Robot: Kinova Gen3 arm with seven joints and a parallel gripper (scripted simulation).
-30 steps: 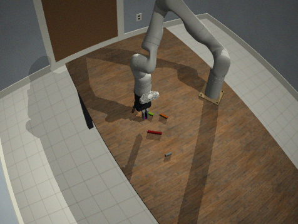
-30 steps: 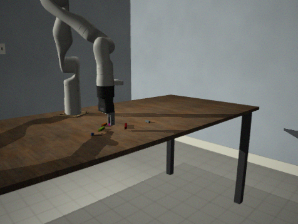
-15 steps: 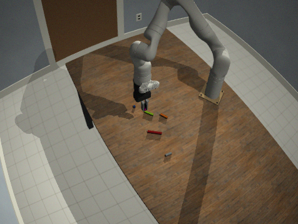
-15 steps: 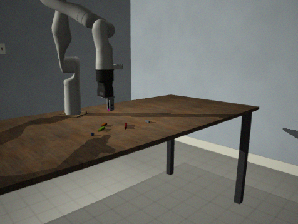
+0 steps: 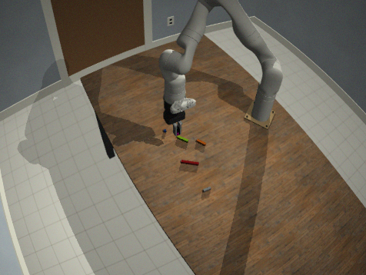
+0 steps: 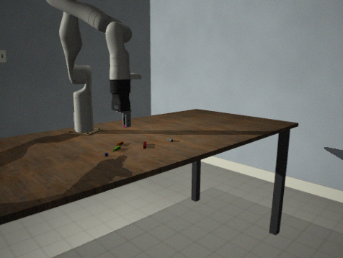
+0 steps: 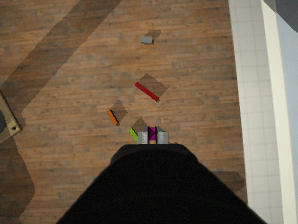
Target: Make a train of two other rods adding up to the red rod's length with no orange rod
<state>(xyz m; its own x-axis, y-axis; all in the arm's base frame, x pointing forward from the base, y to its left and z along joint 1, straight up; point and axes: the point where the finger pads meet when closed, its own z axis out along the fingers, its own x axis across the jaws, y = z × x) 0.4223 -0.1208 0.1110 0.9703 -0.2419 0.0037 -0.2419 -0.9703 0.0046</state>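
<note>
Right now the grey rod is 220 mm to the left of my hand, 110 mm below it and 40 mm ahead of it. The rest, counted from my hand: lime rod: 110 mm below, 50 mm behind, 10 mm to the right; magenta rod: 10 mm below; red rod: 110 mm below, 90 mm to the left, 10 mm ahead.
</note>
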